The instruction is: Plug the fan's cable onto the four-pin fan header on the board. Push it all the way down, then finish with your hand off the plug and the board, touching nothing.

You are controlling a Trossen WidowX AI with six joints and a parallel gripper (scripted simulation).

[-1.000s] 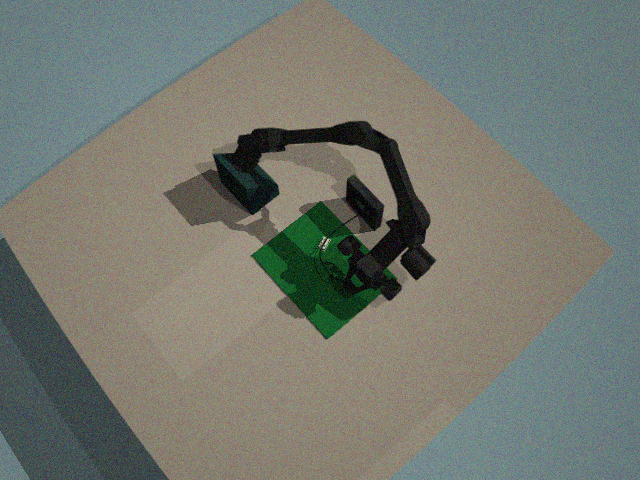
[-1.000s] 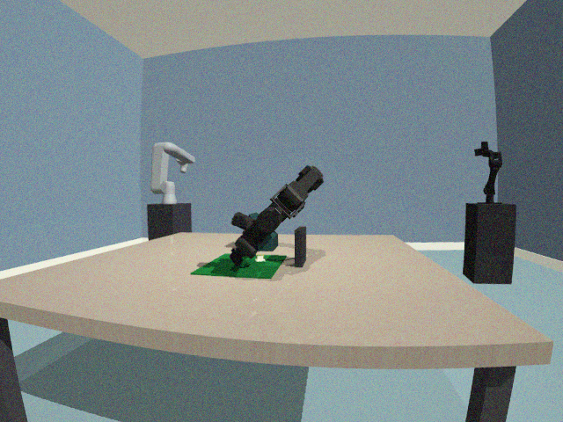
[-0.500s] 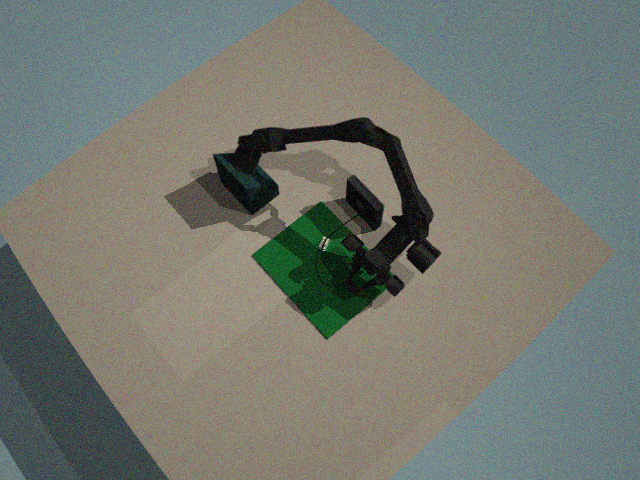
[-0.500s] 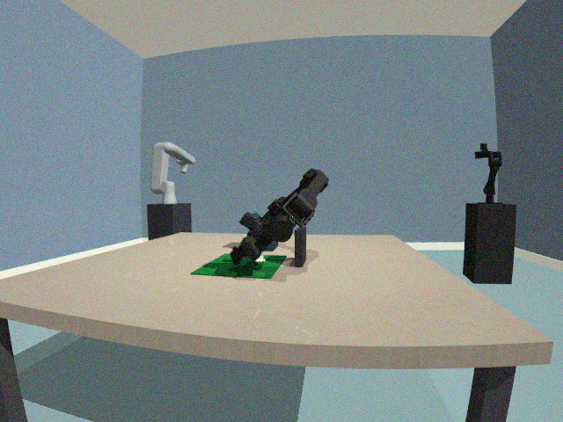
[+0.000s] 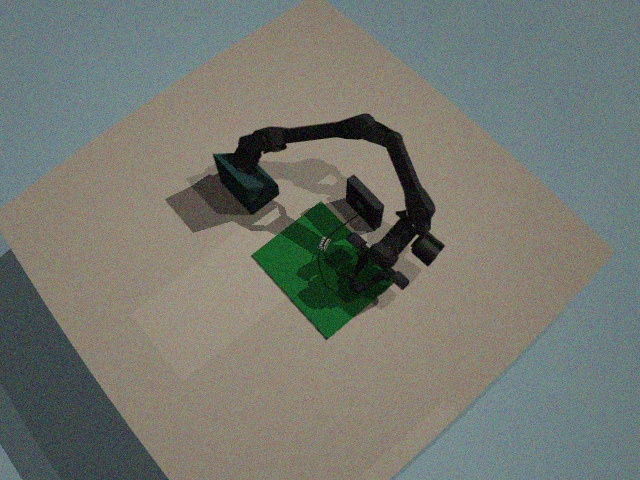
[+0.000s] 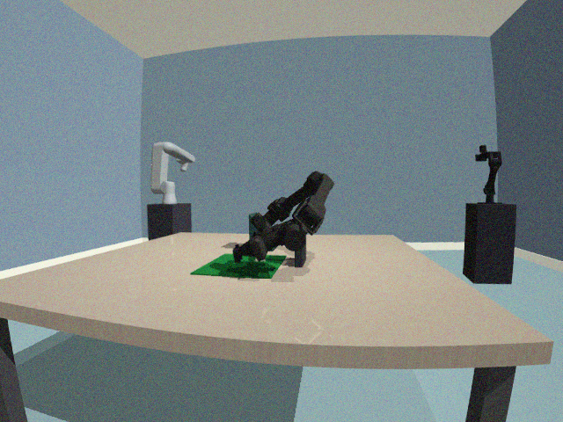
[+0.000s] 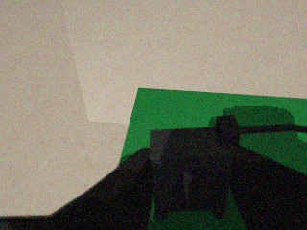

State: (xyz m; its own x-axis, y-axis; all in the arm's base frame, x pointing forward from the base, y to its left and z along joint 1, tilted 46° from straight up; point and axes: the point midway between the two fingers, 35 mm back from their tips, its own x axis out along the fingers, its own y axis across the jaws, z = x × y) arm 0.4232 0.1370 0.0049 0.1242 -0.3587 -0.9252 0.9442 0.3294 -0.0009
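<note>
The green board lies 11 cm behind my gripper tip, 2 cm to the right of it and 8 cm below it. From my gripper tip the other things lie so: dark fan plug 1 cm below; then black fan 18 cm behind, 15 cm to the left; then white four-pin fan header 16 cm behind, 1 cm to the left, 6 cm below.
</note>
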